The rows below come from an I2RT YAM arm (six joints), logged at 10 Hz.
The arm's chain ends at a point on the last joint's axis. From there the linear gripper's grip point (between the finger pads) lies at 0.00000 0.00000 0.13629 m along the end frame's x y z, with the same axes.
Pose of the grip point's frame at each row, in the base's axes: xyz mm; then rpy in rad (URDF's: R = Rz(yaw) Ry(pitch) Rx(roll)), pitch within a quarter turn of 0, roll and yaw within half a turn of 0:
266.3 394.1 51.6 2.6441 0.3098 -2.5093
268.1 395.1 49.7 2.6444 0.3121 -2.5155
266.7 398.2 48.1 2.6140 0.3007 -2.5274
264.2 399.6 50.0 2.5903 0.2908 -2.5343
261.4 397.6 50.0 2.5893 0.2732 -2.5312
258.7 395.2 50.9 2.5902 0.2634 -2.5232
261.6 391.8 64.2 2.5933 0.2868 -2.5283
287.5 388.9 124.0 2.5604 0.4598 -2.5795
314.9 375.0 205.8 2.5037 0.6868 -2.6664
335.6 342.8 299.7 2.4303 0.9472 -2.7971
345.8 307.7 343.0 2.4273 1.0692 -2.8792
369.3 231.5 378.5 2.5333 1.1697 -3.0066
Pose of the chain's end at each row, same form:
275.3 320.1 165.7 2.6441 0.3098 -2.5093
276.4 320.9 163.7 2.6444 0.3121 -2.5155
277.7 322.0 160.6 2.6140 0.3007 -2.5274
277.6 322.0 161.2 2.5903 0.2908 -2.5343
276.7 321.1 161.7 2.5893 0.2732 -2.5312
275.5 319.5 163.0 2.5902 0.2634 -2.5232
275.6 314.8 175.8 2.5933 0.2868 -2.5283
284.6 298.6 226.1 2.5604 0.4598 -2.5795
290.3 271.1 290.5 2.5037 0.6868 -2.6664
286.8 230.8 360.0 2.4303 0.9472 -2.7971
281.8 198.1 392.5 2.4273 1.0692 -2.8792
277.8 140.5 422.2 2.5333 1.1697 -3.0066

